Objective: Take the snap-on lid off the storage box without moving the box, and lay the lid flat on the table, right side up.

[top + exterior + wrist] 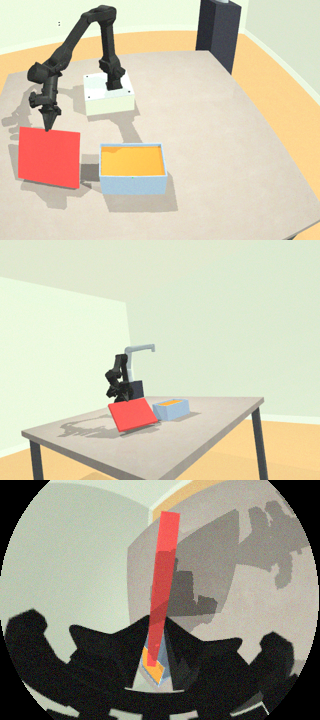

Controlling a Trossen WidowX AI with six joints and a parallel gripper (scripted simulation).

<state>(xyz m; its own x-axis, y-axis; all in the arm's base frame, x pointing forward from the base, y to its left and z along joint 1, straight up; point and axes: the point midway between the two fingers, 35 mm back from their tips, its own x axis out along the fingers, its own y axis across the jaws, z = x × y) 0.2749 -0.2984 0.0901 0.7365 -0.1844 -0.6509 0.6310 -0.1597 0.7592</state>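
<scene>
Right now my gripper tip is 60 mm short of the red lid, 50 mm above it and 20 mm to the left of it. Also, from my gripper tip: storage box 260 mm to the left, 130 mm ahead, 100 mm below.
</scene>
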